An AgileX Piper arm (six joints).
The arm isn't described. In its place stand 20 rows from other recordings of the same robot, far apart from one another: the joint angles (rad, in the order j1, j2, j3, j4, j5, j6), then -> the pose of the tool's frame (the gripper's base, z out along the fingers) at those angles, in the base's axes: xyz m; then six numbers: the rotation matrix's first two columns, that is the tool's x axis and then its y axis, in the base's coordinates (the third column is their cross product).
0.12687, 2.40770, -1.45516, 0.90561, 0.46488, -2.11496 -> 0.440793, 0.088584, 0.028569, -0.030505, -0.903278, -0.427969, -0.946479, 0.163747, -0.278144
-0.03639, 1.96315, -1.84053, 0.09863, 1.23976, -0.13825 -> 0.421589, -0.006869, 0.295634, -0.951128, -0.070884, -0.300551, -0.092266, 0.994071, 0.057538
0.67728, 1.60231, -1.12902, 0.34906, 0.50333, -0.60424 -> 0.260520, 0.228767, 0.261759, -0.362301, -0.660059, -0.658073, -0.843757, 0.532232, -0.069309
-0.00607, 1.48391, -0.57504, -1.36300, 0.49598, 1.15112 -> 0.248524, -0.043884, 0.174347, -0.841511, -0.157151, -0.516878, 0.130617, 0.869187, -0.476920
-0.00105, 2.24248, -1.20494, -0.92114, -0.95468, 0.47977 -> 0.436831, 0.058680, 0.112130, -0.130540, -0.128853, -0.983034, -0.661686, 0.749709, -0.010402
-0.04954, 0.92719, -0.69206, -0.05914, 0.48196, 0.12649 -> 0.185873, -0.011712, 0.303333, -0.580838, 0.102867, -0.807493, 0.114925, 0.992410, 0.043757
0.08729, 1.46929, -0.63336, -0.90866, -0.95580, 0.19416 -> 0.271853, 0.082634, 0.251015, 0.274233, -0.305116, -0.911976, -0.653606, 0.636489, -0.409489
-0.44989, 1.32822, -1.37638, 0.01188, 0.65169, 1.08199 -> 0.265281, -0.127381, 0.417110, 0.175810, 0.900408, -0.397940, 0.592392, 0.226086, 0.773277
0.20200, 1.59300, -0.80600, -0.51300, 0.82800, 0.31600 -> 0.261629, 0.020000, 0.175478, -0.965345, -0.243373, -0.094231, -0.194090, 0.910875, -0.364192
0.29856, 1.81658, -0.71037, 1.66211, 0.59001, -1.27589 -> 0.271809, 0.136404, 0.123535, -0.935035, 0.055161, -0.350238, -0.197225, 0.739970, 0.643076
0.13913, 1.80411, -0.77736, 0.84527, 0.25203, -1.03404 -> 0.303108, 0.059589, 0.119339, -0.823545, -0.317011, -0.470403, -0.394273, 0.916098, 0.072892
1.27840, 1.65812, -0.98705, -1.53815, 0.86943, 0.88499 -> 0.162281, 0.298041, 0.246811, 0.125520, -0.912313, -0.389781, -0.453513, 0.296670, -0.840424
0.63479, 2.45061, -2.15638, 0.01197, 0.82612, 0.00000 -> 0.433327, 0.320130, 0.165031, -0.696397, -0.502806, -0.512071, -0.590985, 0.806598, 0.011714
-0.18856, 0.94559, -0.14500, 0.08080, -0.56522, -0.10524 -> 0.156350, -0.033841, 0.213563, -0.154815, -0.008044, -0.987911, 0.223690, 0.973712, -0.042983
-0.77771, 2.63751, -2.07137, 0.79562, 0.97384, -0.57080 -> 0.408033, -0.326358, 0.059226, -0.703746, 0.636509, -0.315591, 0.410413, 0.726821, 0.550719
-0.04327, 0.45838, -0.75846, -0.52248, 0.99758, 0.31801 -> 0.056729, -0.040645, 0.354941, -0.510321, 0.035997, -0.859230, 0.405687, 0.891043, -0.203620
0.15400, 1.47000, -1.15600, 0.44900, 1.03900, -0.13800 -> 0.279716, 0.077873, 0.293667, -0.950236, -0.052291, -0.307112, -0.174113, 0.906617, 0.384356
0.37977, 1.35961, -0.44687, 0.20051, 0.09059, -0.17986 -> 0.203994, 0.083189, 0.165778, -0.743122, -0.275247, -0.609925, -0.366183, 0.930169, 0.026384
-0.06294, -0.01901, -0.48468, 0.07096, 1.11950, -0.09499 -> -0.008252, 0.006338, 0.268469, -0.501946, -0.032318, -0.864295, -0.024399, 0.999433, -0.023202
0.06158, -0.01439, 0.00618, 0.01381, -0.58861, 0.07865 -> 0.035092, 0.001465, 0.260821, 0.623119, 0.128603, -0.771482, -0.112153, 0.990887, 0.074592
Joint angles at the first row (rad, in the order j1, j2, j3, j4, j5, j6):
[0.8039, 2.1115, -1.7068, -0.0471, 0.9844, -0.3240]
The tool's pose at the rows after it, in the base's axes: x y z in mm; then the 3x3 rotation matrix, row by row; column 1 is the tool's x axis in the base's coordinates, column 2 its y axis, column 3 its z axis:
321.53 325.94 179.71; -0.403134 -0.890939 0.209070; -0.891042 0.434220 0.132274; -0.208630 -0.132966 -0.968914
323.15 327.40 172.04; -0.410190 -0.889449 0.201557; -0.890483 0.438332 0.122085; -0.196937 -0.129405 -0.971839
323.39 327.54 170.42; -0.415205 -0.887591 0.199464; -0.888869 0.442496 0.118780; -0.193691 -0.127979 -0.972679
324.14 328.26 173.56; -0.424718 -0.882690 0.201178; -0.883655 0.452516 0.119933; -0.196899 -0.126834 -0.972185
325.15 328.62 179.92; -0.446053 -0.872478 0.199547; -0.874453 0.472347 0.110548; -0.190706 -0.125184 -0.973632
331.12 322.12 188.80; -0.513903 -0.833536 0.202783; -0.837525 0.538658 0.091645; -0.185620 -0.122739 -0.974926
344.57 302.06 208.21; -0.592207 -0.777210 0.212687; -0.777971 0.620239 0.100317; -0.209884 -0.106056 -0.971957
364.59 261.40 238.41; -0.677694 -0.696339 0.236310; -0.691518 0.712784 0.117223; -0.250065 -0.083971 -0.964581
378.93 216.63 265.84; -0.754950 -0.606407 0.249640; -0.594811 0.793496 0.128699; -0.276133 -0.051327 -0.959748
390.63 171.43 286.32; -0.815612 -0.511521 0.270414; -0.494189 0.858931 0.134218; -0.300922 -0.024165 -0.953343
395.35 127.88 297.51; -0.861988 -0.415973 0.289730; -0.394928 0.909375 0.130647; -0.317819 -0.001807 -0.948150
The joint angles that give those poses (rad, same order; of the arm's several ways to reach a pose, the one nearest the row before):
[0.8039, 2.1777, -1.7416, -0.0708, 0.9799, -0.2953]
[0.8039, 2.1982, -1.7480, -0.0729, 0.9788, -0.2883]
[0.8039, 2.2022, -1.7489, -0.0738, 0.9797, -0.2829]
[0.8039, 2.2022, -1.7617, -0.0738, 0.9904, -0.2725]
[0.8039, 2.2022, -1.7883, -0.0784, 1.0252, -0.2495]
[0.7872, 2.1963, -1.8143, -0.0903, 1.0675, -0.1862]
[0.7332, 2.1604, -1.8277, -0.0762, 1.0989, -0.1485]
[0.6311, 2.0925, -1.8288, -0.0495, 1.1315, -0.1382]
[0.5220, 2.0280, -1.8288, -0.0140, 1.1744, -0.1342]
[0.4103, 1.9789, -1.8288, 0.0163, 1.2017, -0.1341]
[0.3046, 1.9294, -1.7941, 0.0405, 1.2017, -0.1332]

